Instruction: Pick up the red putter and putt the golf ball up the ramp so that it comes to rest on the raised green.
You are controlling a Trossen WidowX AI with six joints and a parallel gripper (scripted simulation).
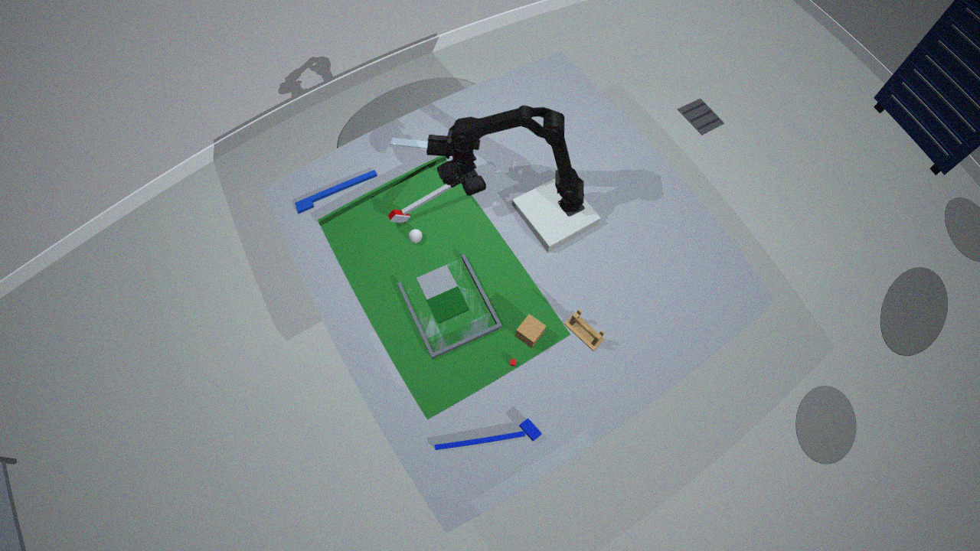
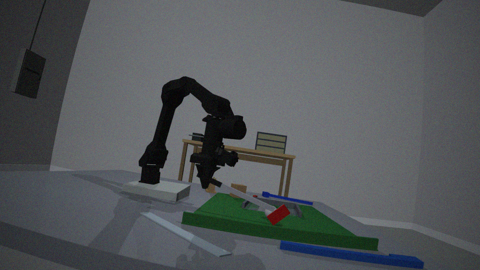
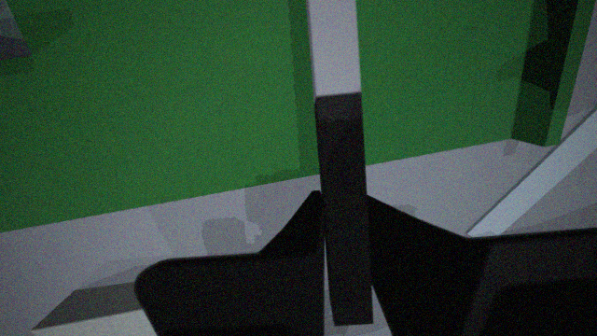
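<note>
Now: the red putter 12 cm ahead of my gripper tip and 1 cm below it. The rest, counted from my gripper tip: red marker 55 cm to the left, 15 cm ahead, 6 cm below; tan box 50 cm to the left, 7 cm ahead, 4 cm below; white golf ball 21 cm ahead, 7 cm to the left, 5 cm below.
</note>
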